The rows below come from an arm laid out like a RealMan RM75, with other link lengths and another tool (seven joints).
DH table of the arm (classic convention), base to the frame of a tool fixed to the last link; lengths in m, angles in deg. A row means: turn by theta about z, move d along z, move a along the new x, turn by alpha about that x. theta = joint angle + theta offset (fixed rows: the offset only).
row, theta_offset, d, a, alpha
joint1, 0, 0.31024, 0, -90
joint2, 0, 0, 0, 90
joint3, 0, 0.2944, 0, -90
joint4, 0, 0, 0, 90
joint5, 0, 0.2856, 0, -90
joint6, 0, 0, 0, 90
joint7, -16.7, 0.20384, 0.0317, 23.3
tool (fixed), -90, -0.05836, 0, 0
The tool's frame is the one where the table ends.
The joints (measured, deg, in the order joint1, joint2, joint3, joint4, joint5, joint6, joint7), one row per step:
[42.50 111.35 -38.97 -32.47 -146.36 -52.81 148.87]
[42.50 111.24 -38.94 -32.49 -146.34 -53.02 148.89]
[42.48 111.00 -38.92 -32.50 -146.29 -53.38 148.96]
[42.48 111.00 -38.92 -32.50 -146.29 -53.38 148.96]
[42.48 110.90 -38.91 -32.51 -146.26 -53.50 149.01]
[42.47 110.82 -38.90 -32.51 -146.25 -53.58 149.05]
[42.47 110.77 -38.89 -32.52 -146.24 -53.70 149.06]
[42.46 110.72 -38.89 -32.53 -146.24 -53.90 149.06]
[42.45 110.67 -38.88 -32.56 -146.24 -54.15 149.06]
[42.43 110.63 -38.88 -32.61 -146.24 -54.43 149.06]
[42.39 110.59 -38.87 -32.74 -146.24 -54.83 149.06]
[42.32 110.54 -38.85 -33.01 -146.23 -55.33 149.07]
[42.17 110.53 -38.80 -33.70 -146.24 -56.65 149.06]
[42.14 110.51 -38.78 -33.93 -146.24 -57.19 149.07]
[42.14 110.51 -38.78 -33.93 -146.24 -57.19 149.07]
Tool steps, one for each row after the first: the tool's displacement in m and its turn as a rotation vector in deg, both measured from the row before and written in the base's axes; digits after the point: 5 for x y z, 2 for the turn. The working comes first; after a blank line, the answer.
Tool pose at each row, in the base's axes (x y z in m, rotation vector in deg; the steps are taken from these numbers as rounded here):
[0.38005 0.49427 0.08931 -129.68 -16.86 -63.15]
[0.38005 0.49421 0.09037 -129.77 -16.85 -63.10]
[0.38035 0.49403 0.09256 -129.92 -16.78 -63.06]
[0.38035 0.49403 0.09256 -129.92 -16.78 -63.06]
[0.38038 0.49411 0.09354 -129.95 -16.72 -63.03]
[0.38056 0.49410 0.09431 -129.96 -16.66 -63.03]
[0.38053 0.49402 0.09476 -130.03 -16.66 -63.00]
[0.38051 0.49368 0.09510 -130.18 -16.71 -62.96]
[0.38040 0.49330 0.09550 -130.36 -16.77 -62.89]
[0.38026 0.49282 0.09583 -130.56 -16.85 -62.81]
[0.37999 0.49220 0.09644 -130.81 -16.97 -62.70]
[0.37954 0.49164 0.09776 -131.02 -17.11 -62.56]
[0.37788 0.48992 0.09982 -131.68 -17.59 -62.14]
[0.37707 0.48930 0.10058 -131.98 -17.78 -61.94]
[0.37707 0.48930 0.10058 -131.98 -17.78 -61.94]

[0.00000 -0.00006 0.00106 -0.06 0.06 -0.02]
[0.00030 -0.00018 0.00219 -0.09 0.08 -0.08]
[0.00000 0.00000 0.00000 0.00 0.00 0.00]
[0.00003 0.00008 0.00098 0.00 0.04 -0.04]
[0.00018 -0.00001 0.00077 0.02 0.02 -0.04]
[-0.00003 -0.00008 0.00045 -0.05 0.04 -0.02]
[-0.00002 -0.00034 0.00034 -0.14 0.05 -0.01]
[-0.00011 -0.00038 0.00040 -0.16 0.08 -0.01]
[-0.00014 -0.00048 0.00033 -0.18 0.08 0.00]
[-0.00027 -0.00062 0.00061 -0.23 0.10 0.02]
[-0.00045 -0.00056 0.00132 -0.20 0.11 0.05]
[-0.00166 -0.00172 0.00206 -0.66 0.32 0.19]
[-0.00081 -0.00062 0.00076 -0.29 0.16 0.07]
[0.00000 0.00000 0.00000 0.00 0.00 0.00]

